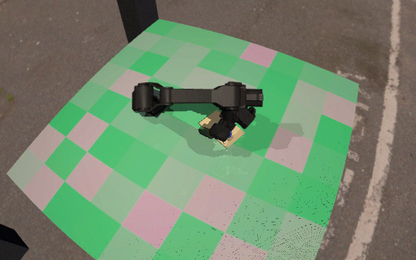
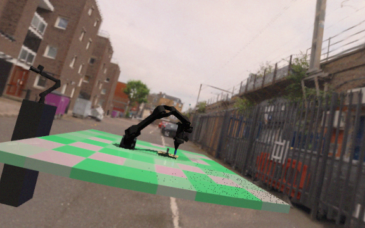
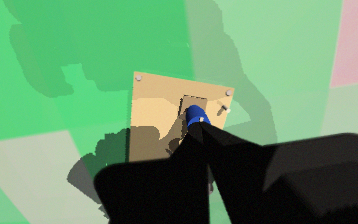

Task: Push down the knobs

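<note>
My gripper tip is 10 mm above the blue knob. The rest, counted from my gripper tip: white knob 60 mm behind, 10 mm below.
</note>
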